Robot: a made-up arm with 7 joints.
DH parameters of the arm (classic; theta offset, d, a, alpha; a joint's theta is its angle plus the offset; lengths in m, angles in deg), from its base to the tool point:
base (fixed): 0 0 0 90
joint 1: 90 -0.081 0 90
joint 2: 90 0 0 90
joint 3: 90 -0.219 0 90
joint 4: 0 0 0 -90
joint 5: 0 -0.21 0 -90
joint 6: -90 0 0 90
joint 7: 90 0 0 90
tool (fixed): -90 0 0 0
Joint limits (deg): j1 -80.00..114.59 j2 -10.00..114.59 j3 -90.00..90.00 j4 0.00..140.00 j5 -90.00..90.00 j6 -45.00..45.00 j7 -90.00..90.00
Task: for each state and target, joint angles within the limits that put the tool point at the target. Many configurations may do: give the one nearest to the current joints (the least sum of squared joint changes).
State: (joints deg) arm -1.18 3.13 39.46 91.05 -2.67 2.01 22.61
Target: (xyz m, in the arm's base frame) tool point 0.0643 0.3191 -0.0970
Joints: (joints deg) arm -7.50 21.57 68.00 103.73 -2.67 2.01 22.61
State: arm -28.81 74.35 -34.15 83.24 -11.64 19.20 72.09
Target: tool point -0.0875 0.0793 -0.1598
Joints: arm -54.66 58.31 -60.39 129.79 -11.64 19.20 72.09
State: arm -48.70 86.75 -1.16 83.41 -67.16 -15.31 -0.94
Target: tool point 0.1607 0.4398 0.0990
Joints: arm -15.76 107.75 10.16 38.18 -67.16 -15.31 -0.94
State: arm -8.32 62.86 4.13 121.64 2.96 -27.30 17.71
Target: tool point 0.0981 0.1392 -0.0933
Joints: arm -36.13 57.15 7.16 139.89 2.96 -27.30 17.71
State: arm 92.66 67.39 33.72 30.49 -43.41 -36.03 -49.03
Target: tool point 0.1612 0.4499 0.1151
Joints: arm 102.36 57.66 29.17 25.15 -43.41 -36.03 -49.03
